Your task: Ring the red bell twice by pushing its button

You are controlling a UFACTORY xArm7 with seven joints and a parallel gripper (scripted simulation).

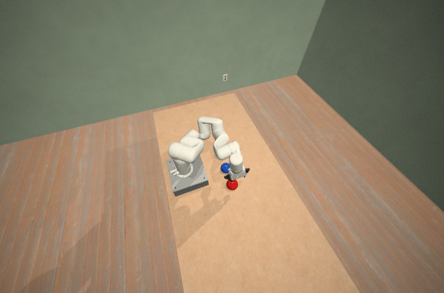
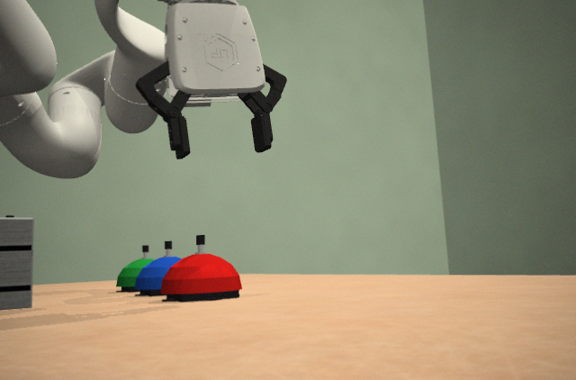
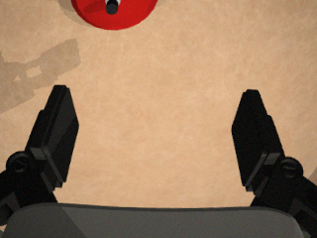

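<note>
Right now my hand is 20 mm past the red bell, 20 mm to the right of it and 120 mm above it. The rest, counted from my hand: blue bell 10 mm ahead, 150 mm to the left, 120 mm below; green bell 30 mm ahead, 290 mm to the left, 120 mm below.
</note>
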